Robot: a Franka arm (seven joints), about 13 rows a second.
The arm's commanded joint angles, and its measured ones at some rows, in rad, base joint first. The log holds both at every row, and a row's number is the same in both.
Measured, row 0:
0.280 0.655 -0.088 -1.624 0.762 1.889 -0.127
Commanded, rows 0 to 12:
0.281 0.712 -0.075 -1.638 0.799 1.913 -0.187
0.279 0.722 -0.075 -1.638 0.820 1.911 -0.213
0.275 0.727 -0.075 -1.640 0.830 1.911 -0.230
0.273 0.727 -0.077 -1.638 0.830 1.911 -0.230
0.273 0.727 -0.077 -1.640 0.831 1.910 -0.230
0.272 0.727 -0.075 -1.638 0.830 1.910 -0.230
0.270 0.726 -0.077 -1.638 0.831 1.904 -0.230
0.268 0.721 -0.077 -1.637 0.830 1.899 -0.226
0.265 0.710 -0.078 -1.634 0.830 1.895 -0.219
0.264 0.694 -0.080 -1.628 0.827 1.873 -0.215
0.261 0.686 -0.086 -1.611 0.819 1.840 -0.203
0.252 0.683 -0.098 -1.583 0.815 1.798 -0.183
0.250 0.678 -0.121 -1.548 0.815 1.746 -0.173
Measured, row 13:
0.260 0.667 -0.098 -1.604 0.812 1.825 -0.187
